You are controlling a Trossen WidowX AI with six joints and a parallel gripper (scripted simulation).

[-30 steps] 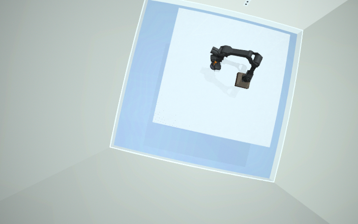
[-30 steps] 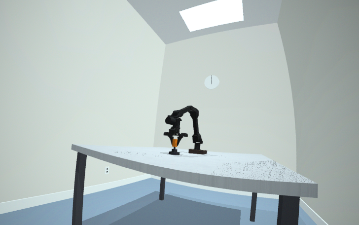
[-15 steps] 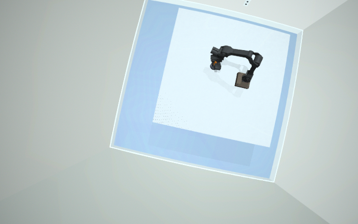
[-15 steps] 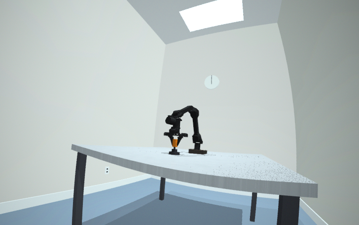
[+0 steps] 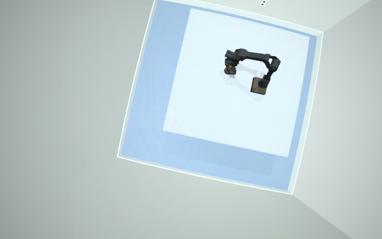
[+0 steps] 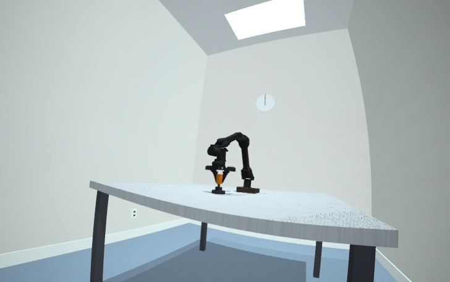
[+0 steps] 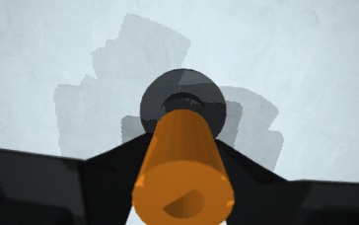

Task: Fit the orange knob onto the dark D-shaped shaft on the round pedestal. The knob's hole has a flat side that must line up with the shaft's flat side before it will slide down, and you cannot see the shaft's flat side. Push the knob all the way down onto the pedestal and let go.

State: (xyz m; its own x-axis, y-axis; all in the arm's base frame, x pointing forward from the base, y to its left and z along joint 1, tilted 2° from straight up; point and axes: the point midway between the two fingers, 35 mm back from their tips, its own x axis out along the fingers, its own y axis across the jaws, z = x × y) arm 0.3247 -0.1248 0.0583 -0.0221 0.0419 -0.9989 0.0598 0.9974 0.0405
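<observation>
The orange knob lies 2 cm above my gripper tip. From my gripper tip the other things lie so: round dark pedestal (4 cm below).
</observation>
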